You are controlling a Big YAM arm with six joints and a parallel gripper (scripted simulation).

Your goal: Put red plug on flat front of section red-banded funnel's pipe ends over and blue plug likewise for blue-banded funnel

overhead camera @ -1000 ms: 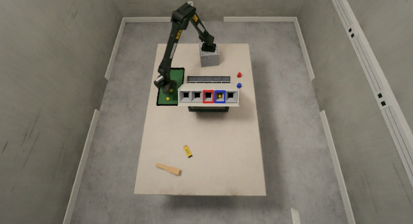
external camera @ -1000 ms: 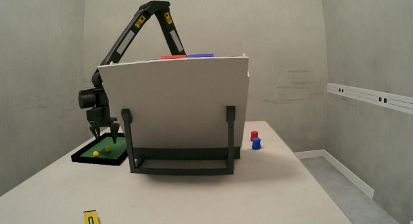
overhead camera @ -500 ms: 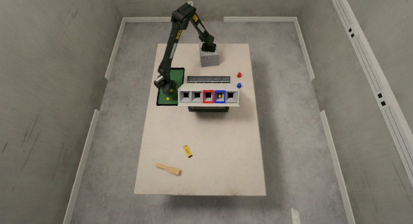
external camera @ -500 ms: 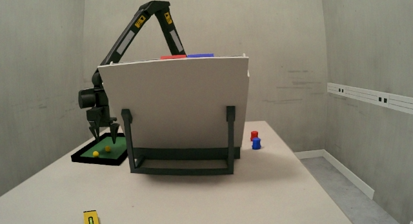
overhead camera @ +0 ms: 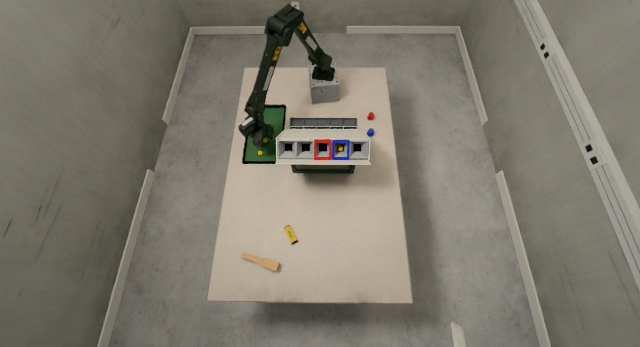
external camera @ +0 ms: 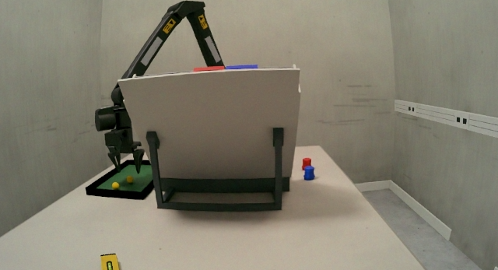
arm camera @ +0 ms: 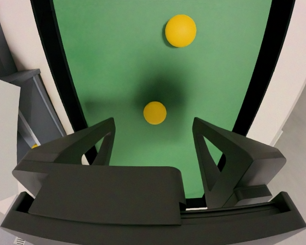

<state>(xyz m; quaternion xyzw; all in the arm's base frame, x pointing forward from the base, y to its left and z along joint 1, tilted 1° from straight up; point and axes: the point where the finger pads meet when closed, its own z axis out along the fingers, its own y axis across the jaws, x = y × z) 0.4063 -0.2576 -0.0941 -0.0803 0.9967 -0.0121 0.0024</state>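
Now: the green marble tray 50 mm behind my hand, 20 mm to the right of it and 40 mm below it. From my hand the other things lie so: blue band 140 mm ahead, 430 mm to the left, 270 mm above; then cover 10 mm ahead, 330 mm to the left, 160 mm above; then red band 160 mm ahead, 350 mm to the left, 270 mm above.
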